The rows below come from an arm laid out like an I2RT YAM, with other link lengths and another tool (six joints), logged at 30 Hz.
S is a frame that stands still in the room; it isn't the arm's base.
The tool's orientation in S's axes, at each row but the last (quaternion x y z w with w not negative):
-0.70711, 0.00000, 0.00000, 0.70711
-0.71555, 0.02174, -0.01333, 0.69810
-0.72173, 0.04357, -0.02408, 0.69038
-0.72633, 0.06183, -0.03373, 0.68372
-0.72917, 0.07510, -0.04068, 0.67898
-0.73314, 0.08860, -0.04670, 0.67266
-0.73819, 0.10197, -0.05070, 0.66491
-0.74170, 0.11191, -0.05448, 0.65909
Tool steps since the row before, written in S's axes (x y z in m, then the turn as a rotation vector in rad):
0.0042, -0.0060, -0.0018, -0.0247, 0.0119, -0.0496
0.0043, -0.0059, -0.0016, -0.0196, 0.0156, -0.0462
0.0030, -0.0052, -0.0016, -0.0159, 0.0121, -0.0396
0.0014, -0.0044, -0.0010, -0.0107, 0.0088, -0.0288
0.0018, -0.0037, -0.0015, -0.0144, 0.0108, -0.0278
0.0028, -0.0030, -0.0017, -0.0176, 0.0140, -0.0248
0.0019, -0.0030, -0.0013, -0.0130, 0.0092, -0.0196
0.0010, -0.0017, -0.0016, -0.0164, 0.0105, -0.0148
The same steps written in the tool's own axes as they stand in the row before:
0.0042, 0.0018, -0.0060, -0.0247, 0.0496, 0.0119
0.0046, 0.0017, -0.0056, -0.0198, 0.0460, 0.0158
0.0035, 0.0017, -0.0048, -0.0160, 0.0395, 0.0123
0.0020, 0.0012, -0.0041, -0.0108, 0.0287, 0.0091
0.0024, 0.0016, -0.0032, -0.0148, 0.0278, 0.0104
0.0034, 0.0017, -0.0023, -0.0187, 0.0247, 0.0126
0.0026, 0.0014, -0.0024, -0.0135, 0.0196, 0.0084
0.0015, 0.0017, -0.0012, -0.0174, 0.0151, 0.0082

